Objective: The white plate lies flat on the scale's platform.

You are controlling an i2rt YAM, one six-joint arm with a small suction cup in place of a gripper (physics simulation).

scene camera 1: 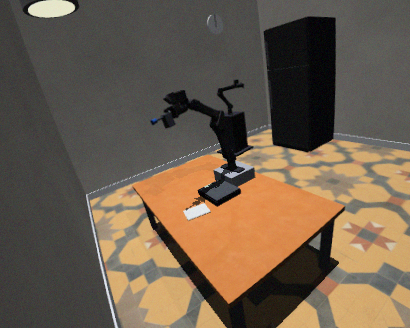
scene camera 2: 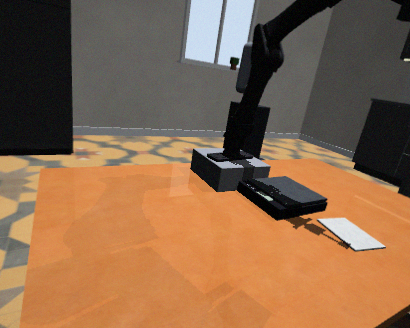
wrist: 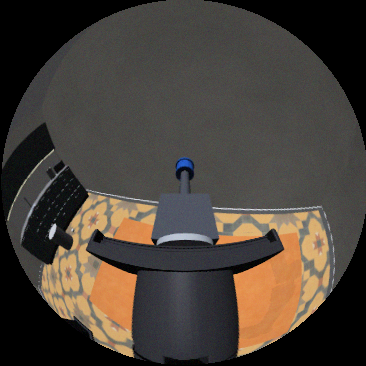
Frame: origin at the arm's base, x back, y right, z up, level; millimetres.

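Seen in the pictures: hand at its tool point: [scene camera 1: 152, 122] [wrist: 184, 165]; arm's base at its link origin: [scene camera 1: 232, 168] [scene camera 2: 230, 157].
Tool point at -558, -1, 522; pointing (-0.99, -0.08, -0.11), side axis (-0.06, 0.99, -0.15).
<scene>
Offsets run from my tool point to a thing's top centre, as dx, dy, dz. Level surfaces: height alone.
The white plate @[+96, -82, -607] [scene camera 1: 197, 211] [scene camera 2: 353, 234] lies flat on the orange table, beside the black scale and apart from it. The scale @[+333, -56, -568] [scene camera 1: 220, 192] [scene camera 2: 292, 196] stands in front of the arm's grey base, its dark platform on top and bare. My suction gripper [scene camera 1: 153, 121] [wrist: 185, 165] has a blue cup and is raised high above the table, pointing out sideways toward the wall. Nothing hangs from the cup, so it is open. The cup is out of the picture in the second scene view. The plate and the scale do not show in the wrist view.
The grey base block [scene camera 1: 242, 174] [scene camera 2: 230, 172] stands at the back of the orange table @[dz -613] [scene camera 1: 260, 225] [scene camera 2: 150, 270], close to the scale. A dark pedestal with a thin arm [scene camera 1: 240, 131] stands behind it. A tall black cabinet [scene camera 1: 300, 85] stands on the floor further back.
</scene>
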